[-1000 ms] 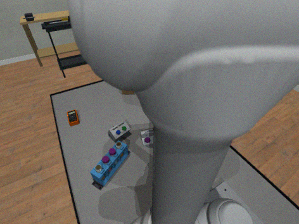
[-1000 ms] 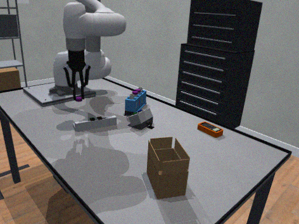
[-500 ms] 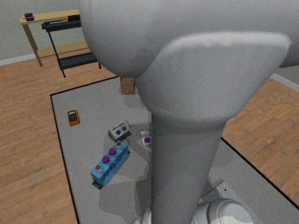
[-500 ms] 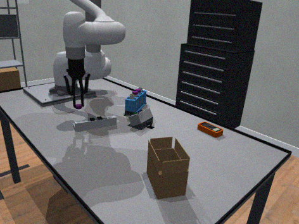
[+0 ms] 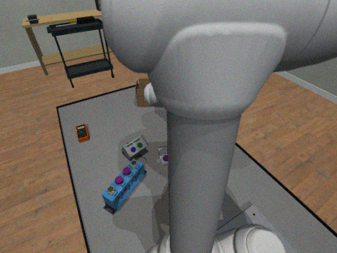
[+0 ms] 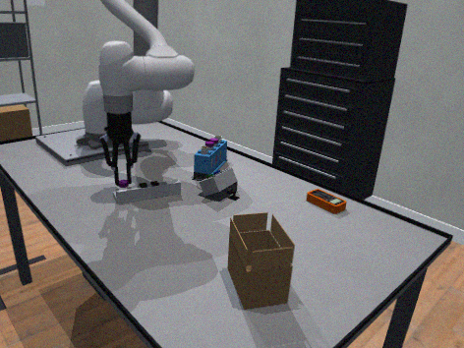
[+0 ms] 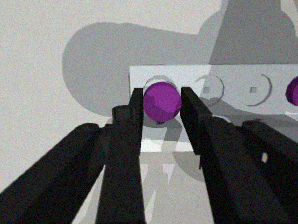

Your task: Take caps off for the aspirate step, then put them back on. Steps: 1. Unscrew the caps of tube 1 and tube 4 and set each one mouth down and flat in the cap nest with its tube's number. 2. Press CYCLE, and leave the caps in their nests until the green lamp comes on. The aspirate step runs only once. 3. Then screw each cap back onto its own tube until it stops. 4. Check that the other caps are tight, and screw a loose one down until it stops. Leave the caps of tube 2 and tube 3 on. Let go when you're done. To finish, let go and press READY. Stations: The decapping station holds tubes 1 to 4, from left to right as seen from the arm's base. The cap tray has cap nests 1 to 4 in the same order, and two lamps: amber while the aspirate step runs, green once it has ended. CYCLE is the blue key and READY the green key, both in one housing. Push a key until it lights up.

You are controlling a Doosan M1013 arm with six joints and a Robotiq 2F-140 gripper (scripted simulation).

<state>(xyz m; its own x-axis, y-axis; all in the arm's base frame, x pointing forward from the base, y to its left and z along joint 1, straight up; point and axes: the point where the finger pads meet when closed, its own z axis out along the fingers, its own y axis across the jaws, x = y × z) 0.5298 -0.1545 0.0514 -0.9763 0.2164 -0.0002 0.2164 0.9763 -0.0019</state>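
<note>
My hand is 13 cm short of the blue cycle key, 30 cm to the right of it and 1 cm above it. The rest, counted from my hand: grey key housing (15 cm ahead, 28 cm to the left, 3 cm below); then green ready key (14 cm ahead, 26 cm to the left, 1 cm below); then purple cap (3 cm ahead, 15 cm to the left, 7 cm below).
</note>
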